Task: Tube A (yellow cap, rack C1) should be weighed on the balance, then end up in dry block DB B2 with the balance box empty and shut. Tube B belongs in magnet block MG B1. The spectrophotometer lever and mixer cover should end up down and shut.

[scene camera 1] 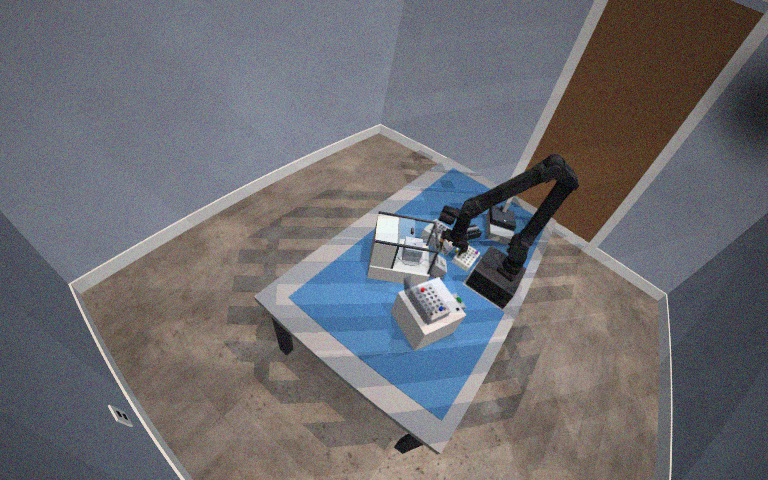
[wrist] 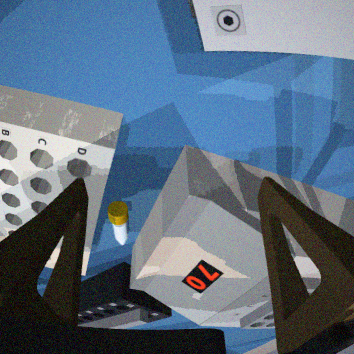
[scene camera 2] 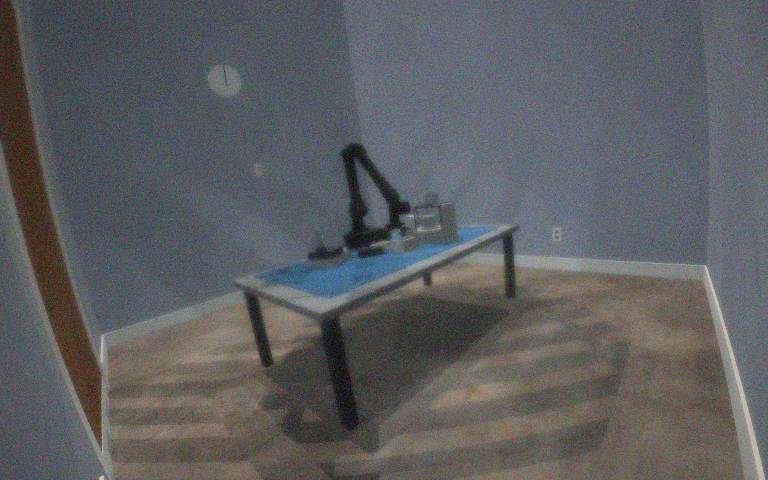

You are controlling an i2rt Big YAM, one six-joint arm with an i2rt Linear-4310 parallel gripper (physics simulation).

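My gripper is open and empty above the rack and the block with the red 70 display. The yellow-capped tube shows outside the rack, in the gap beside column D, its tip pointing down the wrist view; whether it touches the mat is unclear. The white rack is partly hidden by my left finger. The block with the 70 display is between the fingers in the wrist view, lower down. A black block with holes is below the tube. The balance has a clear-walled box; its door state is unclear.
A large white instrument with a grid of wells and coloured spots stands beside the balance. A dark-topped white device stands beyond the rack. A white surface with a round screw-like fitting shows top right in the wrist view.
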